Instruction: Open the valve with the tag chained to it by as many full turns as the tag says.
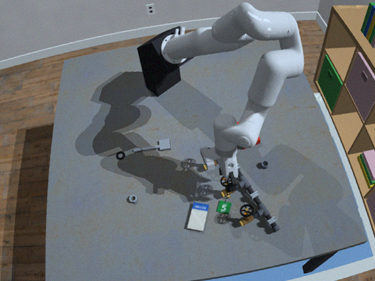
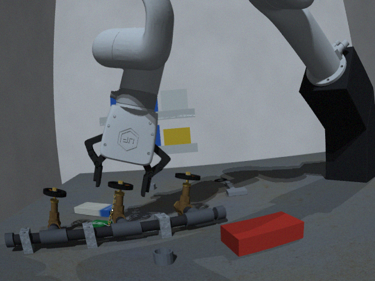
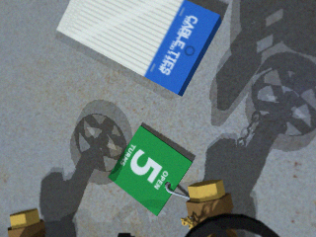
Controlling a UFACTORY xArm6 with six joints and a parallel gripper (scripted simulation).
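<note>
My gripper is now 60 mm short of the green tag and 90 mm above it. The rest, counted from my hand: notepad 130 mm ahead, 90 mm to the right, 80 mm below; grey flat tool 160 mm behind, 320 mm to the right, 80 mm below; red block 270 mm behind, 50 mm to the left, 70 mm below.
</note>
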